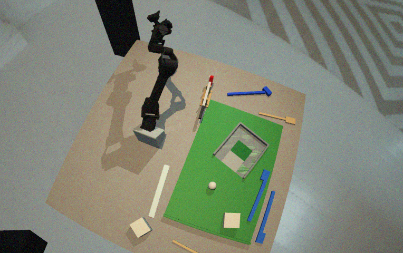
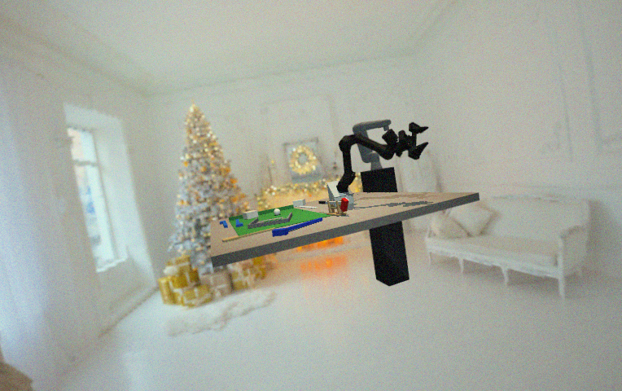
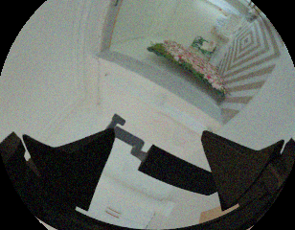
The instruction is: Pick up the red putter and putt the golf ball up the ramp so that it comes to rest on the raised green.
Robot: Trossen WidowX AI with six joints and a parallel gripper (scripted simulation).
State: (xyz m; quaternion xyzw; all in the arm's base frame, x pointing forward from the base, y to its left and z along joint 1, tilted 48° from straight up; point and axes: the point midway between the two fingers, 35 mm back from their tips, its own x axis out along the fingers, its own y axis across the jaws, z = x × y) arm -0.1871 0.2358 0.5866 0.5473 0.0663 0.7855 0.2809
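The red putter is 410 mm ahead of my gripper tip, 300 mm to the right of it and 260 mm below it. From my gripper tip the other things lie so: blue putter: 660 mm ahead, 310 mm below, 130 mm to the right; then cream bar: 900 mm to the right, 380 mm ahead, 320 mm below; then green mat: 680 mm ahead, 650 mm to the right, 320 mm below.
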